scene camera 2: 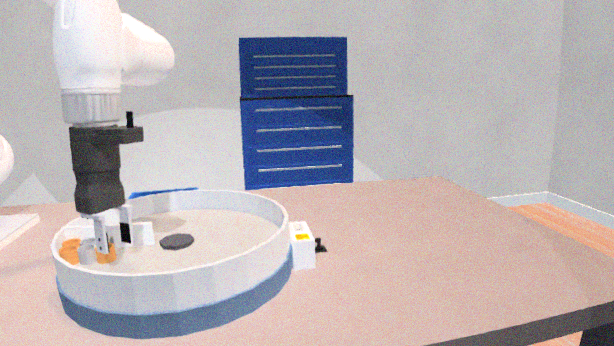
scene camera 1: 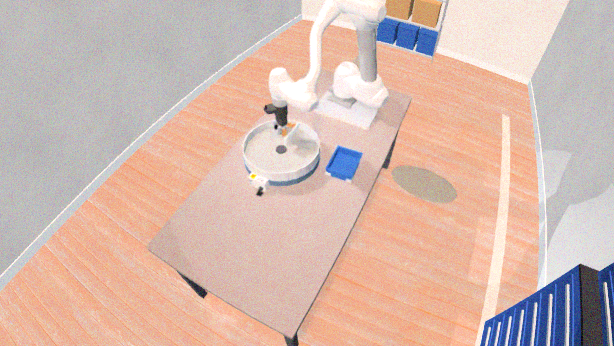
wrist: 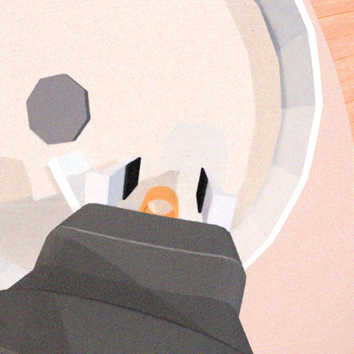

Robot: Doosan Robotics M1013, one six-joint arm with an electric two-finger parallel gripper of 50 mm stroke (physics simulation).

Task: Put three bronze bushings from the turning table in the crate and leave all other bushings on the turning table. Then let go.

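Seen in the pictures: gripper, fingertip midpoint: [scene camera 2: 115,246] [scene camera 1: 278,131]; arm's base at its link origin: [scene camera 1: 344,98].
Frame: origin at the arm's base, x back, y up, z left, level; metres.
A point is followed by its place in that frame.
My gripper [scene camera 1: 281,130] {z -0.070, x -0.587, y 0.062 m} [scene camera 2: 114,244] {z -0.070, x -0.587, y 0.062 m} [wrist: 168,176] is open, with its fingers low inside the turning table [scene camera 1: 280,176] {z 0.155, x -0.820, y 0.052 m} [scene camera 2: 175,290] {z -0.182, x -0.729, y 0.049 m} [wrist: 314,107]. A bronze bushing [scene camera 2: 106,255] {z -0.068, x -0.566, y 0.045 m} [wrist: 160,190] stands upright at the fingers; in the wrist view it lies between the two fingers' lines, nearer the gripper body, which hides part of it. More bronze bushings [scene camera 2: 70,251] {z -0.077, x -0.505, y 0.055 m} stand by the wall at the left in scene camera 2, with a grey bushing [scene camera 2: 87,253] {z -0.074, x -0.534, y 0.051 m} between them and the gripper. The blue crate [scene camera 1: 344,162] {z 0.321, x -0.485, y -0.018 m} [scene camera 2: 165,192] {z 0.398, x -0.495, y 0.022 m} stands beside the turning table; no bushing shows in it.
A white upright baffle [scene camera 1: 296,133] {z -0.001, x -0.508, y 0.030 m} [scene camera 2: 145,233] {z 0.004, x -0.608, y 0.056 m} [wrist: 69,176] stands inside the turning table near the fingers. A dark hub [scene camera 1: 281,149] {z 0.023, x -0.665, y 0.038 m} [scene camera 2: 176,241] {z 0.009, x -0.664, y 0.038 m} [wrist: 58,109] is at its centre. A white box with a yellow label [scene camera 1: 258,180] {z 0.073, x -0.899, y 0.034 m} [scene camera 2: 302,250] {z 0.012, x -0.897, y 0.016 m} adjoins its outer wall.
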